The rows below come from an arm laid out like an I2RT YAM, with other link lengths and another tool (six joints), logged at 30 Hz.
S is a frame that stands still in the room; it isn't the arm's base.
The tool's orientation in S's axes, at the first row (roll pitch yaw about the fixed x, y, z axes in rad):
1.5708 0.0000 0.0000
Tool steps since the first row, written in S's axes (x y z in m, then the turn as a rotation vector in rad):
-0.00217 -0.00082 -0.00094 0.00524 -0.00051 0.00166
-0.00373 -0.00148 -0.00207 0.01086 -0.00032 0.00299
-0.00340 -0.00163 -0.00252 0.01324 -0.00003 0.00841
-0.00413 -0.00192 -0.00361 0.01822 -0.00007 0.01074
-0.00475 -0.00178 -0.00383 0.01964 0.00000 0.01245
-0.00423 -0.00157 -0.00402 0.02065 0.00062 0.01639
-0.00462 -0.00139 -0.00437 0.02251 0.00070 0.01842
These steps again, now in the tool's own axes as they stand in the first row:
-0.00217 -0.00094 0.00082 0.00524 0.00166 0.00051
-0.00373 -0.00207 0.00148 0.01086 0.00299 0.00032
-0.00340 -0.00252 0.00163 0.01324 0.00841 0.00003
-0.00413 -0.00361 0.00192 0.01822 0.01074 0.00007
-0.00475 -0.00383 0.00178 0.01964 0.01245 0.00000
-0.00423 -0.00402 0.00157 0.02065 0.01639 -0.00062
-0.00462 -0.00437 0.00139 0.02251 0.01842 -0.00070

